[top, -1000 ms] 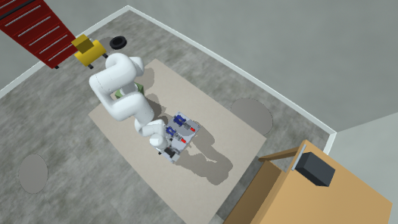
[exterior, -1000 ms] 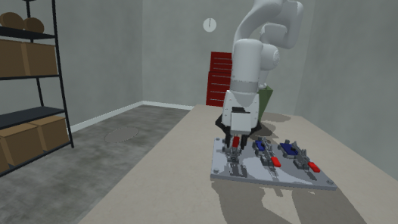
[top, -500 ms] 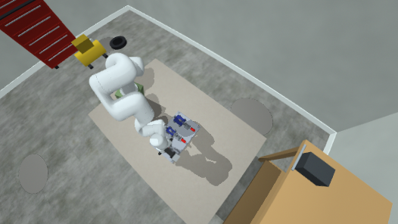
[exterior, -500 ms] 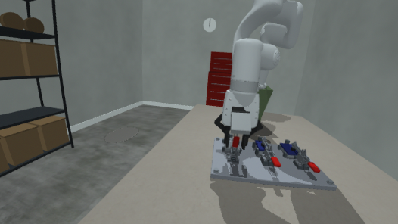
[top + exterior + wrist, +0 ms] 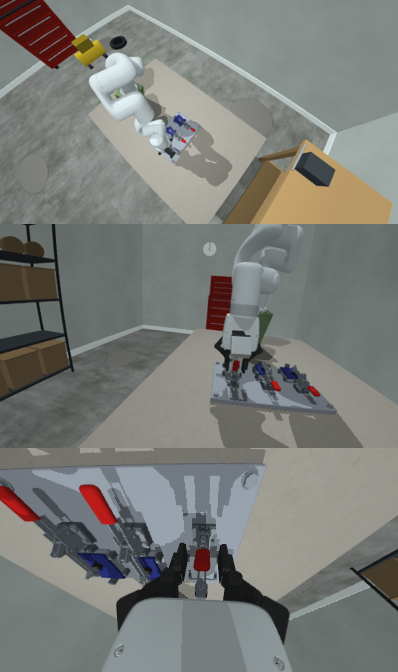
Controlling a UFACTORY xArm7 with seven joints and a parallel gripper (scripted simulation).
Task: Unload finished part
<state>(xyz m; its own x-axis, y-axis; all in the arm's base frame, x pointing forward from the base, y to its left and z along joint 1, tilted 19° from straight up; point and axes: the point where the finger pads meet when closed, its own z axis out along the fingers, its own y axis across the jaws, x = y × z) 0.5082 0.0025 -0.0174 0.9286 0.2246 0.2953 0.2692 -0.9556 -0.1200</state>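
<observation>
Right now the finished grey part is 10 cm behind my hand, 5 cm below it and 3 cm to the right of it. Round my hand: grey fixture plate (10 cm to the left, 7 cm below, 6 cm behind).
</observation>
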